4 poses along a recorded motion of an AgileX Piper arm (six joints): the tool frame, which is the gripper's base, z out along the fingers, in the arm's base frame.
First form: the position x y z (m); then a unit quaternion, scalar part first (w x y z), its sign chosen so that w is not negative.
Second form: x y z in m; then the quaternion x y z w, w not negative. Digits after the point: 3 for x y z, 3 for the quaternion.
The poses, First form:
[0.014 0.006 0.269 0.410 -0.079 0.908 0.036]
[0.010 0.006 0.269 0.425 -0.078 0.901 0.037]
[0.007 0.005 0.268 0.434 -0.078 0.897 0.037]
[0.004 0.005 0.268 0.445 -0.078 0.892 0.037]
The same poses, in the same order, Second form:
[0.014 0.006 0.269 -0.079 0.908 0.036 0.410]
[0.010 0.006 0.269 -0.078 0.901 0.037 0.425]
[0.007 0.005 0.268 -0.078 0.897 0.037 0.434]
[0.004 0.005 0.268 -0.078 0.892 0.037 0.445]

